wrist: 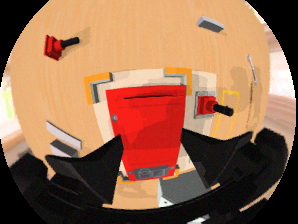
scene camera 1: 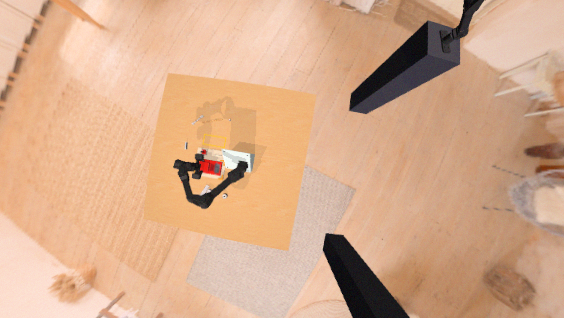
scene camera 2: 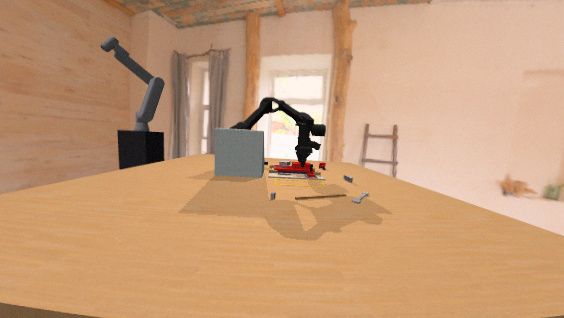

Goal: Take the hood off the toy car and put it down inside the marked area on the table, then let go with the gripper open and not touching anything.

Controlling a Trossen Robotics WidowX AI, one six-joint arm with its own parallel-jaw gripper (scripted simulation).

Note:
I see my gripper (wrist: pixel 151 133), a red hood (wrist: pixel 150 126) and a toy car (wrist: pixel 144 90).

